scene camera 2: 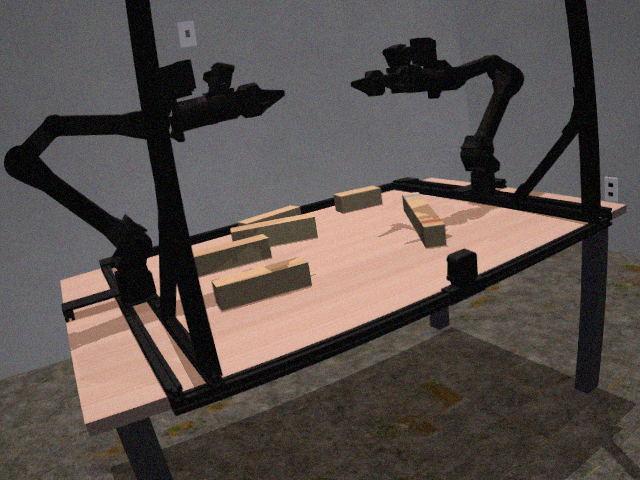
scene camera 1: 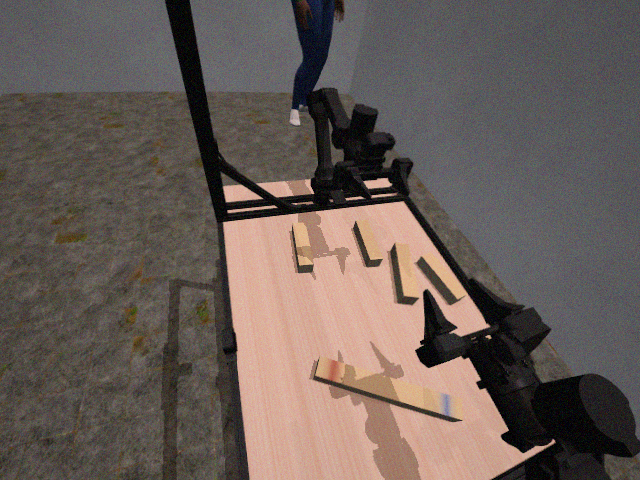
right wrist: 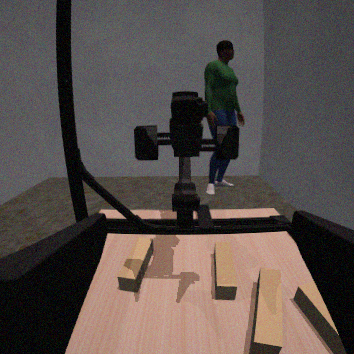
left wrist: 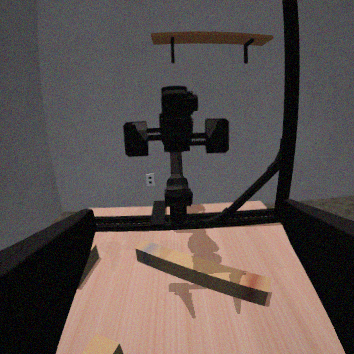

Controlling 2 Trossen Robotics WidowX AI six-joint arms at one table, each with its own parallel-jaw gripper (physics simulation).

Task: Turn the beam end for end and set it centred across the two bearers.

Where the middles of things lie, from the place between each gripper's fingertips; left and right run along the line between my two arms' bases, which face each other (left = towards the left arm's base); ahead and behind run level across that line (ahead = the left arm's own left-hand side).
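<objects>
Left hand: 30 cm to the left of the beam (scene camera 1: 328, 371), 4 cm beyond it, 32 cm above it. My right gripper is 9 cm to the left of the beam, likewise 4 cm beyond it and 32 cm above it.
</objects>
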